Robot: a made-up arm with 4 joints.
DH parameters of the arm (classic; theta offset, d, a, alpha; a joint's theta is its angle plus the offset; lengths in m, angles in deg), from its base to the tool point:
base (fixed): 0 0.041 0 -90
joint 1: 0 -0.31 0.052 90
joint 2: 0 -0.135 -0.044 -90
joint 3: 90 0.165 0.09 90
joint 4: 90 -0.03 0.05 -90
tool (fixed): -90 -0.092 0 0
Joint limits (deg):
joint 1: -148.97..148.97
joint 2: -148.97..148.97
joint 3: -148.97..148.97
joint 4: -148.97..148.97
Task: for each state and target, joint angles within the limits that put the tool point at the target. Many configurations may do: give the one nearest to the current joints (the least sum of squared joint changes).
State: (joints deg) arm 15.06 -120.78 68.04 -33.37
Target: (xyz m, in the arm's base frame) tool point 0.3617 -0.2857 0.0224
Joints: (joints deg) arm -15.81 -140.56 86.65 -27.93
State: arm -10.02 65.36 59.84 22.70
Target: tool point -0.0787 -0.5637 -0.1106
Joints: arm -23.63 98.72 89.25 3.94
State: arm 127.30 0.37 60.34 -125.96
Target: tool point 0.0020 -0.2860 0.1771
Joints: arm 145.36 17.31 85.41 -128.56
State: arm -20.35 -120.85 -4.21 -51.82
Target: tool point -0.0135 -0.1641 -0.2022
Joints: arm 23.07 -75.35 30.16 -98.29
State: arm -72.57 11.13 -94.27 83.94
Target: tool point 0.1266 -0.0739 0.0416
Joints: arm -112.49 23.31 -148.97 90.74
